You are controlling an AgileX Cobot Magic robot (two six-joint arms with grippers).
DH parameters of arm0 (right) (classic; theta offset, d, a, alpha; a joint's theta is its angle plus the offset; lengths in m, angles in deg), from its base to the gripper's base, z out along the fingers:
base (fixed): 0 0 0 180
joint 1: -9.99 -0.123 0 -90
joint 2: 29.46 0 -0.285 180
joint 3: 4.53 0 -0.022 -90
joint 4: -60.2 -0.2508 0 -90
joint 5: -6.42 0 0.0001 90
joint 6: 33.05 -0.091 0 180
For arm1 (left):
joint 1: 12.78 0.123 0 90
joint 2: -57.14 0 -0.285 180
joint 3: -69.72 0 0.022 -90
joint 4: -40.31 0.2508 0 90
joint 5: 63.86 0 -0.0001 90
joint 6: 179.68 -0.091 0 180
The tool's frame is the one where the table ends.
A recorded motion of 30 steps. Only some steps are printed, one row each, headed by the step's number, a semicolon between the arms.
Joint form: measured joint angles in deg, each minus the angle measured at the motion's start. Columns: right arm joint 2, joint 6, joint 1, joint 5, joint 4, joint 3; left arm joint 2, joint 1, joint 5, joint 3, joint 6, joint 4.
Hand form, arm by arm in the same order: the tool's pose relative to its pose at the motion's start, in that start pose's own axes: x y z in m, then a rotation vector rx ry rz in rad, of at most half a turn. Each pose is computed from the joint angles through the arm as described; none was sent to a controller.
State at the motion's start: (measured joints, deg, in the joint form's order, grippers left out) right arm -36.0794 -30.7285 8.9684 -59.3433 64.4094 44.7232; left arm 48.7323 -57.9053 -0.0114 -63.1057 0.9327 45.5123
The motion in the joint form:
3: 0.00 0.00 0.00 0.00 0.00 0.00; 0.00 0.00 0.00 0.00 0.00 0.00
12: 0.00 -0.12 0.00 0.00 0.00 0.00; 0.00 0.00 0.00 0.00 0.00 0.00
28: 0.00 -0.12 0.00 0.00 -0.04 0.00; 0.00 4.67 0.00 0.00 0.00 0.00
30: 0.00 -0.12 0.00 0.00 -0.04 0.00; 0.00 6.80 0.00 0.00 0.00 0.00
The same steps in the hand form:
3: 0.0000 0.0000 0.0000 0.0000 0.0000 0.0000; 0.0000 0.0000 0.0000 0.0000 0.0000 0.0000
12: 0.0000 0.0000 0.0000 0.0000 0.0000 0.0021; 0.0000 0.0000 0.0000 0.0000 0.0000 0.0000
28: 0.0000 0.0001 0.0000 -0.0006 0.0000 0.0024; 0.0003 -0.0007 -0.0006 -0.0709 0.0053 -0.0398
30: 0.0000 0.0001 0.0000 -0.0006 0.0000 0.0024; 0.0004 -0.0010 -0.0008 -0.1033 0.0078 -0.0580

